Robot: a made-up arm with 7 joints. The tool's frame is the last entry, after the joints. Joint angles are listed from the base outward. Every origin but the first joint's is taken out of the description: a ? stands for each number. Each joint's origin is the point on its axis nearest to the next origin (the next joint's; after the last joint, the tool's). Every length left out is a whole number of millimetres.
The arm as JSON. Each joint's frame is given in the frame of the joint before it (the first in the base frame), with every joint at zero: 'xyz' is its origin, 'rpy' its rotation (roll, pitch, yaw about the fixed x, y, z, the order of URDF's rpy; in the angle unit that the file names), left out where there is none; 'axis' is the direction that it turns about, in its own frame. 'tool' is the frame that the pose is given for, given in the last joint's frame.
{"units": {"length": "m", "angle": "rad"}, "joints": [
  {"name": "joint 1", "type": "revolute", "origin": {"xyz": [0.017, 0.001, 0.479], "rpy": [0.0, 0.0, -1.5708]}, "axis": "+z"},
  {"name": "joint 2", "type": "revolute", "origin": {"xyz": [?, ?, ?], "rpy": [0.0, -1.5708, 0.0]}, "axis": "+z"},
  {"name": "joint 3", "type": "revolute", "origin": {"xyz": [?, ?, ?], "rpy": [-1.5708, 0.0, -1.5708]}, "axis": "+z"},
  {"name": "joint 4", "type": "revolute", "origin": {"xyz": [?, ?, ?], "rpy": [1.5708, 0.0, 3.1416]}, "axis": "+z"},
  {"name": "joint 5", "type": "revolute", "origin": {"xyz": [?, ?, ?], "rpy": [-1.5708, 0.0, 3.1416]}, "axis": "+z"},
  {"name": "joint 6", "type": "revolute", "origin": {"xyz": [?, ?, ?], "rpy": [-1.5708, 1.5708, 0.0]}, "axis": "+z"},
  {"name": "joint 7", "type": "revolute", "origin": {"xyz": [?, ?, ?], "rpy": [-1.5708, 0.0, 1.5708]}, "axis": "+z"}
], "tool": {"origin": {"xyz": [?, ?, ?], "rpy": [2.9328, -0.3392, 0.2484]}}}
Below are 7 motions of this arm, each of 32 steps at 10 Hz.
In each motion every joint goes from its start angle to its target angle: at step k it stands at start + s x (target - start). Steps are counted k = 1, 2, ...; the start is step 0. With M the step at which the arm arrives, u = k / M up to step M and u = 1 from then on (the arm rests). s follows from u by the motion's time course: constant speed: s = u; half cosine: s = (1 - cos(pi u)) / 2; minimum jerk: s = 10 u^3 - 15 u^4 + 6 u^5.
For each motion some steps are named. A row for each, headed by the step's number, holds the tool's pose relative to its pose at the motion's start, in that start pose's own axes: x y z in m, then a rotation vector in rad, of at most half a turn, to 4 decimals.
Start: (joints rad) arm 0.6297 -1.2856 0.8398 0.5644 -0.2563 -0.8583 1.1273
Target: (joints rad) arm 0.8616 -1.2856 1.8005 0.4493 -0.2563 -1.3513 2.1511
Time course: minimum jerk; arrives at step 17
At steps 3, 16, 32:
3: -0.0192 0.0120 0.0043 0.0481 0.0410 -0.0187
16: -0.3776 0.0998 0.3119 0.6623 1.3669 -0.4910
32: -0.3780 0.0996 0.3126 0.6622 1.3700 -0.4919

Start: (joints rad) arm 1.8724 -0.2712 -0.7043 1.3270 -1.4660 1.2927 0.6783
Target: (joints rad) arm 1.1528 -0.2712 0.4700 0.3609 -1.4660 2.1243 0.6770
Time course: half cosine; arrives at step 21
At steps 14, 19, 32:
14: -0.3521 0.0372 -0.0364 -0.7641 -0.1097 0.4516
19: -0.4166 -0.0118 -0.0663 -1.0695 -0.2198 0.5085
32: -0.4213 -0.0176 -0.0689 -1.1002 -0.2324 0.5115

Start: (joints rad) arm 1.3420 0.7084 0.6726 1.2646 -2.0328 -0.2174 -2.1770
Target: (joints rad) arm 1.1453 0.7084 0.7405 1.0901 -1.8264 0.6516 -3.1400
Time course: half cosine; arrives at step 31
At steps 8, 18, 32:
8: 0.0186 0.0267 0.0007 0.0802 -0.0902 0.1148
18: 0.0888 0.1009 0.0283 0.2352 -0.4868 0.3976
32: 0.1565 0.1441 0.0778 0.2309 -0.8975 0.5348

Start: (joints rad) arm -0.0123 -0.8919 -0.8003 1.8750 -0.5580 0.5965 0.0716
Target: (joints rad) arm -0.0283 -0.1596 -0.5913 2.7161 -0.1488 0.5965 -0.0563
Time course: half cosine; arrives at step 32
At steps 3, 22, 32:
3: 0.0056 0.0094 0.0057 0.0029 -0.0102 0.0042
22: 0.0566 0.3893 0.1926 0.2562 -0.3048 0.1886
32: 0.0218 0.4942 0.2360 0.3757 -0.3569 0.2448

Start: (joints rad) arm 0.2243 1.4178 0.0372 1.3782 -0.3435 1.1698 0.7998
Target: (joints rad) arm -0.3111 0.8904 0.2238 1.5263 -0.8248 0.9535 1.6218
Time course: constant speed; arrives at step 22
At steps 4, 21, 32:
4: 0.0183 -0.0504 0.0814 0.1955 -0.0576 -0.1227
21: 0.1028 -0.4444 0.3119 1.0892 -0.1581 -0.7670
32: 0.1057 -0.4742 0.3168 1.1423 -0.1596 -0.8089

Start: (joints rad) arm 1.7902 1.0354 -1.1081 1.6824 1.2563 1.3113 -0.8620
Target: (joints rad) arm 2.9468 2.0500 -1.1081 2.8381 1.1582 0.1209 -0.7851
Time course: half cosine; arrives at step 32
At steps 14, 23, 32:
14: -0.0365 0.5605 -0.1837 -0.5523 -0.3771 0.6700
23: -0.5737 0.9232 -0.5530 -0.5581 -0.8650 1.5314
32: -0.8836 0.8770 -0.7173 -0.3468 -1.0098 1.9068

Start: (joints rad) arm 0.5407 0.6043 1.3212 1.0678 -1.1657 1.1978 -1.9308
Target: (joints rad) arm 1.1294 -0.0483 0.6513 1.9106 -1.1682 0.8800 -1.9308
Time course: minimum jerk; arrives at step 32
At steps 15, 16, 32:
15: -0.2436 -0.0376 0.1204 -0.0077 0.4822 -0.1672
16: -0.2744 -0.0403 0.1538 -0.0211 0.5555 -0.1904
32: -0.4336 0.0007 0.5927 -0.2407 1.2282 -0.4121

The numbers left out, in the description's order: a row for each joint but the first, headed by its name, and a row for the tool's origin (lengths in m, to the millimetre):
joint 2: -0.03 -0.002 0.0
joint 3: 0.46 -0.02 0.0
joint 4: -0.03 0.003 0.0
joint 5: 0.077 -0.426 0.0
joint 6: 0.02 0.048 0.0
joint 7: -0.197 0.148 0.0
tool: -0.005 -0.023 0.0

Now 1 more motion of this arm.
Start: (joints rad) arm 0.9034 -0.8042 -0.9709 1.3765 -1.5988 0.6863 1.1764
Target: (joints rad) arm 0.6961 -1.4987 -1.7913 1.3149 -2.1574 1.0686 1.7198
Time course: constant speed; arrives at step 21
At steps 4, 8, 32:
4: 0.0238 -0.1676 -0.0997 -0.1693 0.0398 -0.2352
8: 0.0012 -0.3399 -0.1871 -0.3347 0.0879 -0.4576
32: -0.3499 -0.7756 -0.3715 -0.8444 0.2918 -1.0293

